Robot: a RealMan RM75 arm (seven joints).
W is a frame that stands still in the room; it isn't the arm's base.
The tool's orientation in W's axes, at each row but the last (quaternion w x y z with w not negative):
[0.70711, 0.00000, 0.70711, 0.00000]
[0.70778, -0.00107, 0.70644, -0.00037]
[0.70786, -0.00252, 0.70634, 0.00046]
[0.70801, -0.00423, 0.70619, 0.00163]
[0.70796, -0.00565, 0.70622, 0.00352]
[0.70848, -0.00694, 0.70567, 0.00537]
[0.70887, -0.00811, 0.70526, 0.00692]
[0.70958, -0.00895, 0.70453, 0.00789]
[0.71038, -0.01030, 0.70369, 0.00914]
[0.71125, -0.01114, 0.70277, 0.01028]
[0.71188, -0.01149, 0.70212, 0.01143]
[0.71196, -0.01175, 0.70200, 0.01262]
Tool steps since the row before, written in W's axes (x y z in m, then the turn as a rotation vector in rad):
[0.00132, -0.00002, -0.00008, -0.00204, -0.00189, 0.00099]
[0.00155, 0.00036, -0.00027, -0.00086, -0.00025, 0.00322]
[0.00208, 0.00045, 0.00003, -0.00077, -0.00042, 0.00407]
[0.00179, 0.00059, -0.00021, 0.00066, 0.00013, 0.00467]
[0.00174, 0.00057, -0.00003, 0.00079, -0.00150, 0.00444]
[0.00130, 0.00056, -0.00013, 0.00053, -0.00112, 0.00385]
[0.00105, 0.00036, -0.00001, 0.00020, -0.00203, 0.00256]
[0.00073, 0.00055, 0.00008, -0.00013, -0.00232, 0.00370]
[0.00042, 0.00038, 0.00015, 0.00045, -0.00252, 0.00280]
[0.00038, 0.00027, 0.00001, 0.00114, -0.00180, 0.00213]
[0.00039, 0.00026, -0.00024, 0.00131, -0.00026, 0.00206]
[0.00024, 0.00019, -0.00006, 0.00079, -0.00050, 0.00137]
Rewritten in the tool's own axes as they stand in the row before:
[0.00008, -0.00002, 0.00132, -0.00099, -0.00189, -0.00204]
[0.00027, 0.00036, 0.00155, -0.00322, -0.00026, -0.00085]
[-0.00003, 0.00044, 0.00208, -0.00407, -0.00043, -0.00076]
[0.00021, 0.00058, 0.00179, -0.00467, 0.00011, 0.00067]
[0.00003, 0.00055, 0.00175, -0.00443, -0.00152, 0.00078]
[0.00013, 0.00054, 0.00131, -0.00385, -0.00114, 0.00053]
[0.00001, 0.00034, 0.00106, -0.00256, -0.00204, 0.00017]
[-0.00008, 0.00053, 0.00074, -0.00370, -0.00232, -0.00016]
[-0.00015, 0.00037, 0.00043, -0.00279, -0.00254, 0.00041]
[-0.00001, 0.00026, 0.00039, -0.00211, -0.00184, 0.00111]
[0.00025, 0.00025, 0.00039, -0.00204, -0.00030, 0.00133]
[0.00006, 0.00018, 0.00025, -0.00136, -0.00053, 0.00079]

